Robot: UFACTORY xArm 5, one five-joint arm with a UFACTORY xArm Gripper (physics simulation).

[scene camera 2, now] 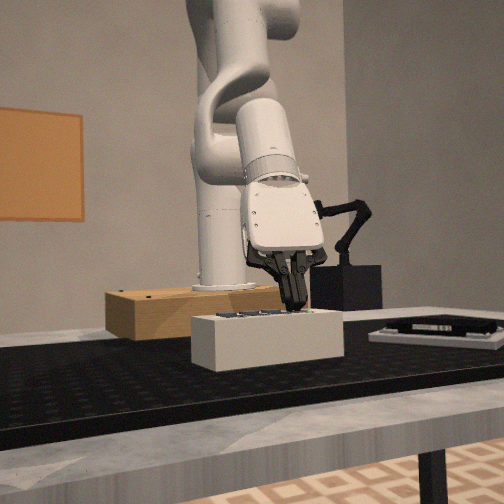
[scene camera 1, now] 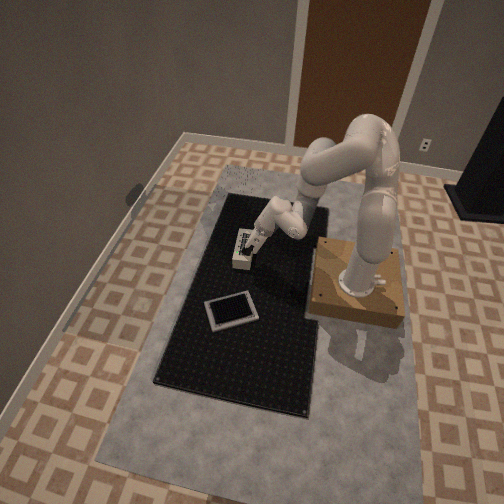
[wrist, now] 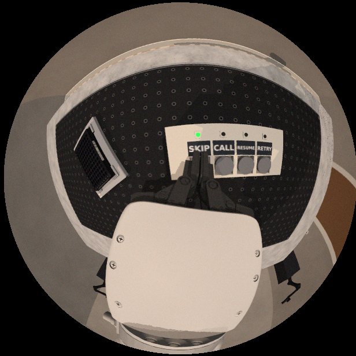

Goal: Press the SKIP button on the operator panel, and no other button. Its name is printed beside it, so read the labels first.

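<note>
The operator panel [scene camera 1: 242, 262] [scene camera 2: 280, 340] [wrist: 176, 145] is a cream box with a row of grey round buttons. In the wrist view its labels read SKIP [wrist: 198, 148], CALL [wrist: 223, 148], RESUME [wrist: 246, 148] and RETRY [wrist: 264, 148]. The lamp [wrist: 198, 134] [scene camera 2: 310, 312] above the SKIP label is lit green; the other three lamps are dark. My gripper [scene camera 1: 246, 253] [scene camera 2: 297, 308] [wrist: 198, 160] is shut and empty. Its fingertips are down at the panel's top, at the button place below the SKIP label, and hide the SKIP button. The CALL button [wrist: 223, 165] shows beside the fingers.
A light tray [scene camera 1: 211, 320] [scene camera 2: 425, 341] [wrist: 120, 176] with a black gridded insert lies on the black mat [scene camera 1: 235, 370] [scene camera 2: 125, 395] [wrist: 150, 100], apart from the panel. The arm stands on a wooden block [scene camera 1: 350, 310] [scene camera 2: 165, 317]. A dark box [scene camera 2: 362, 287] with a thin black arm stands in the background.
</note>
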